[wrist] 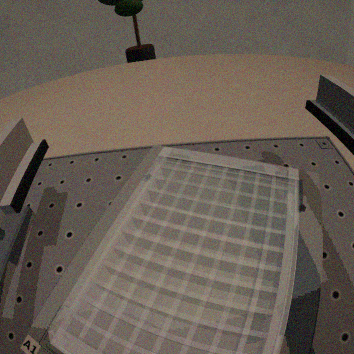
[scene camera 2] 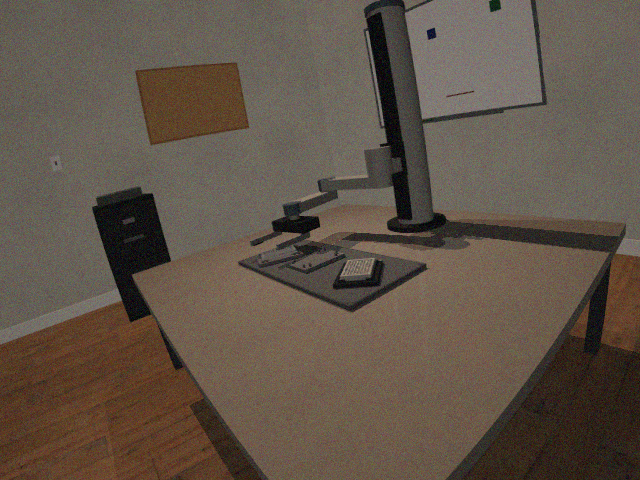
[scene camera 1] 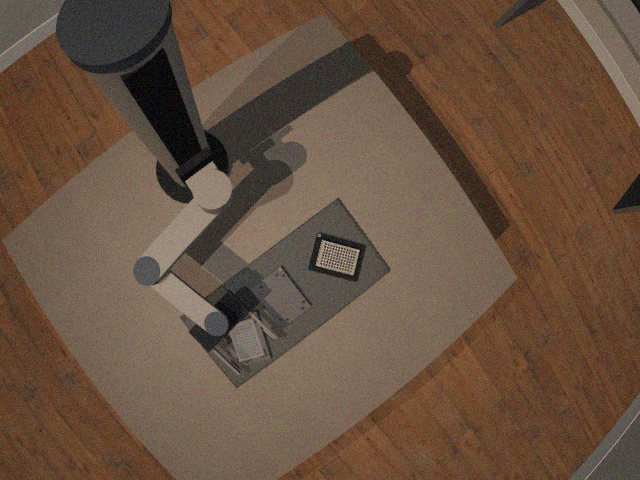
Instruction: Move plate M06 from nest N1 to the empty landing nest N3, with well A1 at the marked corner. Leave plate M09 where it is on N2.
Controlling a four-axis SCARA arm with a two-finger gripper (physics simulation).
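Observation:
My gripper (scene camera 1: pixel 247 343) (scene camera 2: pixel 279 240) (wrist: pixel 179 99) is open, its fingers wide apart on either side of and above a clear gridded plate (scene camera 1: pixel 248 338) (scene camera 2: pixel 279 255) (wrist: pixel 195 240). The plate lies at the left end of the board, on a grey nest (wrist: pixel 101 235); whether it is fully seated cannot be told. An A1 label (wrist: pixel 31 345) shows by the plate's near left corner. A middle grey nest (scene camera 1: pixel 286 294) (scene camera 2: pixel 317 259) with small pins holds no plate. A cream plate (scene camera 1: pixel 338 257) (scene camera 2: pixel 357 268) sits in a black nest (scene camera 1: pixel 330 275) (scene camera 2: pixel 356 283). Plate and nest names cannot be read.
The nests stand on a dark grey board (scene camera 1: pixel 323 304) (scene camera 2: pixel 330 297) with small holes, on a beige table (scene camera 1: pixel 413 310) (scene camera 2: pixel 382 361). The arm's column (scene camera 1: pixel 149 103) (scene camera 2: pixel 408 118) stands behind the board. The middle nest is close beside one finger.

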